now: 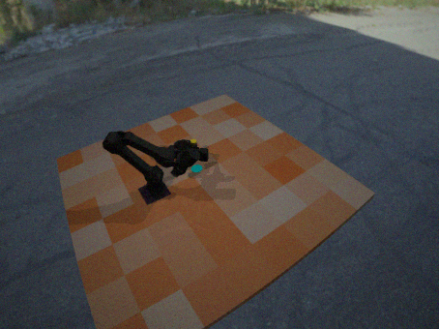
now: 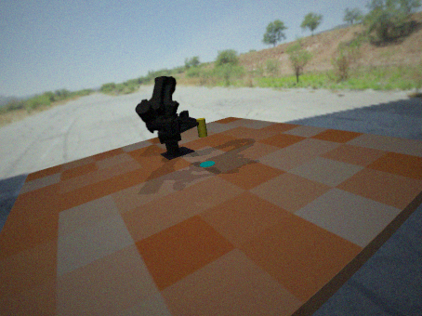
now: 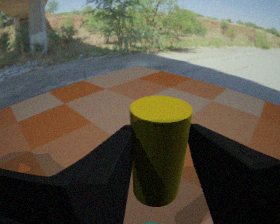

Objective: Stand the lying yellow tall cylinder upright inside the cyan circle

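The cyan circle is 16 cm below my gripper tip. From my gripper tip the other things lie so: yellow tall cylinder 2 cm below.
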